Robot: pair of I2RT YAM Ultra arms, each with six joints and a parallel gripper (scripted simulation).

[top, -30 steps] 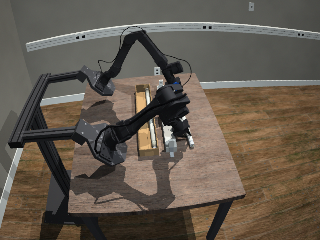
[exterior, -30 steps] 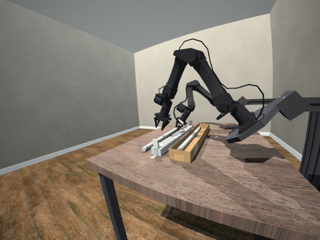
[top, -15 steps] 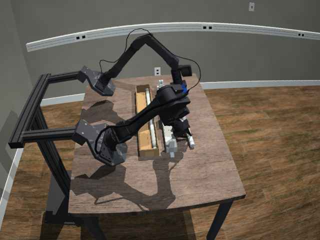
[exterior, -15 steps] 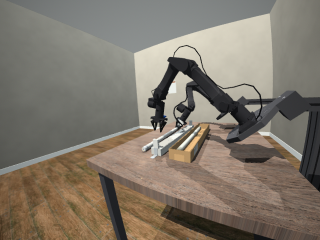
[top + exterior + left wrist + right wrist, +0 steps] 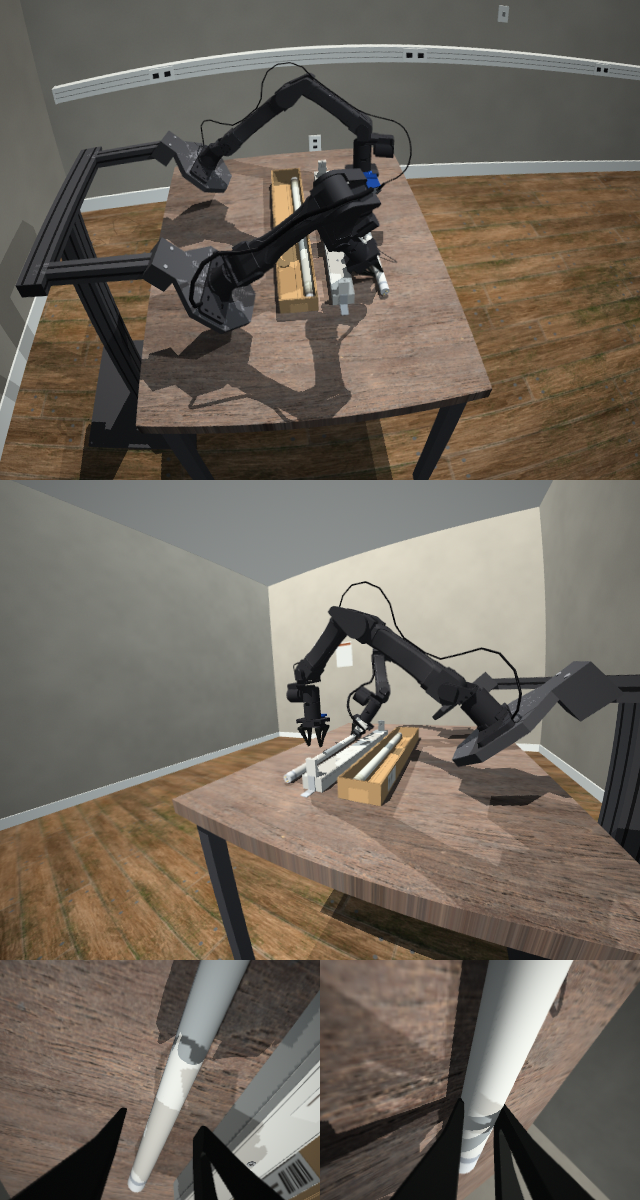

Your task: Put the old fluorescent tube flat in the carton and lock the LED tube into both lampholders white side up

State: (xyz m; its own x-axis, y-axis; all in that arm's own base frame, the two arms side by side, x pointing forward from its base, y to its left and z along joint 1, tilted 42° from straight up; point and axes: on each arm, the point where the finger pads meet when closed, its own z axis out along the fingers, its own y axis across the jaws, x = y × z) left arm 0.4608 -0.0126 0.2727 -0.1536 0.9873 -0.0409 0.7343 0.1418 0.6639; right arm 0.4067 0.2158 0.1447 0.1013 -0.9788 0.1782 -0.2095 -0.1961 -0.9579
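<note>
Right now the LED tube is 2 cm behind my left hand, 11 cm to the right of it and 5 cm below it. From my left hand the other things lie so: old fluorescent tube: 22 cm behind, 9 cm to the right, 5 cm below; light fixture: 13 cm behind, 10 cm to the right, 1 cm below; carton: 25 cm behind, 9 cm to the right, 4 cm below.
Now: right hand 22 cm to the right of the LED tube, 3 cm short of it and 1 cm above it. The rest, counted from my right hand: old fluorescent tube (24 cm to the left, 17 cm behind); light fixture (23 cm to the left, 8 cm behind, 3 cm above); carton (24 cm to the left, 20 cm behind, 1 cm above).
</note>
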